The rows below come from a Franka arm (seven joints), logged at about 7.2 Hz.
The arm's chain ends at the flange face. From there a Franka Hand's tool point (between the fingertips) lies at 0.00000 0.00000 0.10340 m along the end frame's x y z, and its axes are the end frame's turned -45 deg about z.
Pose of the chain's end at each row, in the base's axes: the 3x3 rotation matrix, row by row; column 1 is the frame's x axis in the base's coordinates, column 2 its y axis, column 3 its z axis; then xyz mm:
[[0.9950, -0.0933, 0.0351], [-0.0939, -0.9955, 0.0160], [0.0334, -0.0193, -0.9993]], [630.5, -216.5, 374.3]
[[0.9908, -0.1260, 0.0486], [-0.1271, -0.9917, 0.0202], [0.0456, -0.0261, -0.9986]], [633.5, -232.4, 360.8]
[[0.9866, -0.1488, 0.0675], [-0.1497, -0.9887, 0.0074], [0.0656, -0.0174, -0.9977]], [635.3, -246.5, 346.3]
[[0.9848, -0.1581, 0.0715], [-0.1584, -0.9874, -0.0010], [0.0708, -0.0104, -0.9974]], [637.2, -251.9, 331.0]
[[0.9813, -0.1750, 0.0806], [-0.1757, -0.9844, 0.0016], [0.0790, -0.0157, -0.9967]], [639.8, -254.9, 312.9]
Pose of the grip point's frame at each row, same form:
[[0.7695, 0.6376, 0.0351], [0.6375, -0.7703, 0.0160], [0.0373, 0.0100, -0.9993]], [634.1, -214.8, 271.0]
[[0.7897, 0.6115, 0.0486], [0.6114, -0.7911, 0.0202], [0.0507, 0.0138, -0.9986]], [638.5, -230.3, 257.5]
[[0.8028, 0.5924, 0.0675], [0.5933, -0.8050, 0.0074], [0.0587, 0.0341, -0.9977]], [642.3, -245.7, 243.1]
[[0.8082, 0.5846, 0.0715], [0.5862, -0.8102, -0.0010], [0.0574, 0.0427, -0.9974]], [644.6, -252.0, 227.9]
[[0.8176, 0.5701, 0.0806], [0.5718, -0.8203, 0.0016], [0.0670, 0.0448, -0.9967]], [648.1, -254.7, 209.8]

